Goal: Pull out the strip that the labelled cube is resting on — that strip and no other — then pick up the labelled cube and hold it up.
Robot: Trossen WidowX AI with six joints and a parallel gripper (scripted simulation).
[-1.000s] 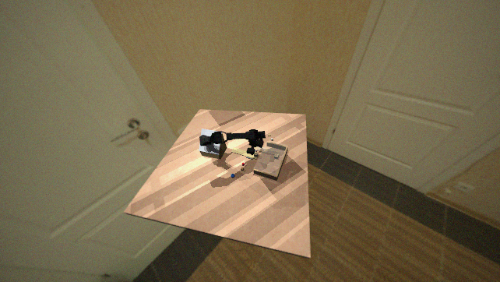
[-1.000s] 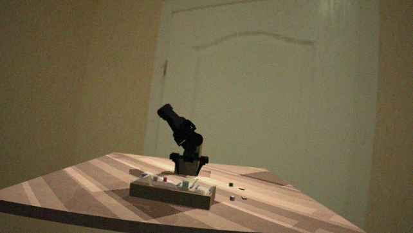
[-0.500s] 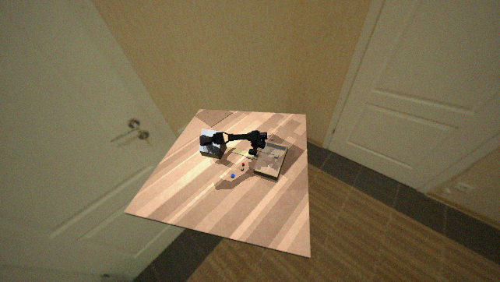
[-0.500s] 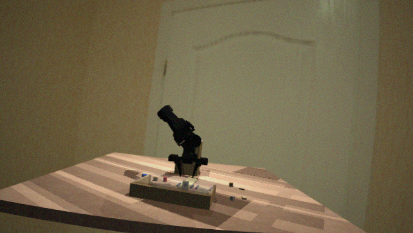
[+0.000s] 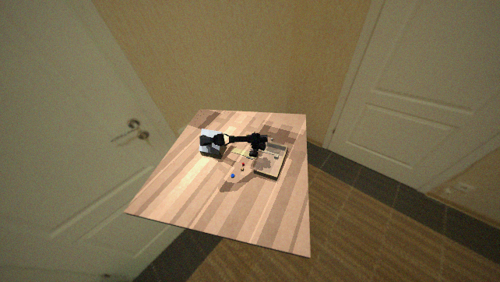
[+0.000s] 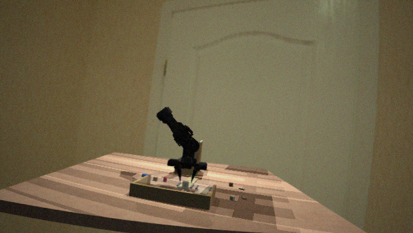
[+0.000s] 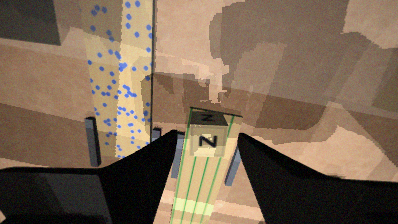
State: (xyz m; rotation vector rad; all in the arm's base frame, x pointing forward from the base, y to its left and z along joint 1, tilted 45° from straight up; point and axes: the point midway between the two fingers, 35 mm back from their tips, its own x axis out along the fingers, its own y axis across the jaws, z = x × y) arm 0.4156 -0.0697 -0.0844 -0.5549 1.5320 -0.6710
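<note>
Right now my gripper tip is 90 mm past the red cylinder, 110 mm to the left of it and 20 mm above it. Round my gripper tip: blue block: 150 mm behind, 230 mm to the right, 30 mm below.
</note>
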